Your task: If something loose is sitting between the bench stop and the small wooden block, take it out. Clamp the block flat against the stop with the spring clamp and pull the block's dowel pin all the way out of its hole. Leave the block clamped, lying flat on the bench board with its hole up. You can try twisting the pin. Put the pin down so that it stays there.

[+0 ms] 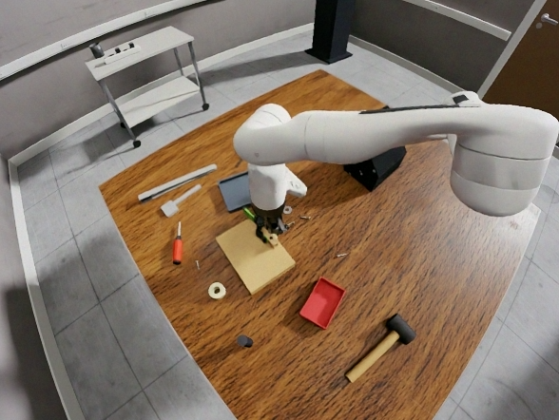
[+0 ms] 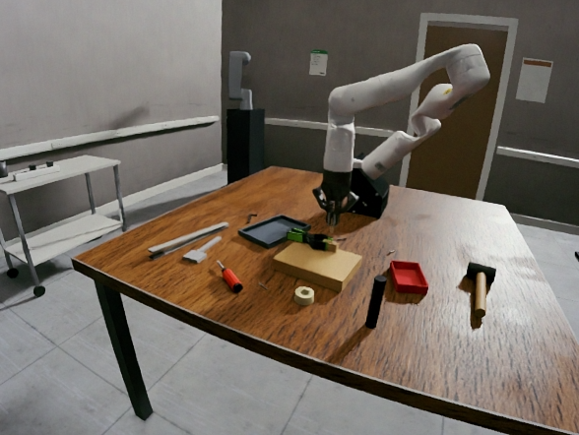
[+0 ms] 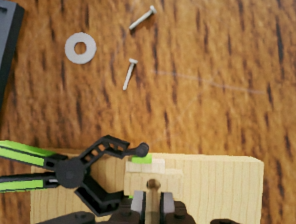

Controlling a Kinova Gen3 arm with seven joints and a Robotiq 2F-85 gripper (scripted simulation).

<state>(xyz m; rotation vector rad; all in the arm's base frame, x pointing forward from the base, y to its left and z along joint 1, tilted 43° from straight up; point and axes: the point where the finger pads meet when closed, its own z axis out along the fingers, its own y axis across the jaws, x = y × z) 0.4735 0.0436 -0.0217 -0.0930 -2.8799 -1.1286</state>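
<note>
My hand is 2 cm above the pale dowel pin. The rest, counted from my hand: wooden block (8 cm below); bench board (5 cm ahead, 1 cm to the right, 10 cm below); red bin (23 cm to the left, 12 cm below).
</note>
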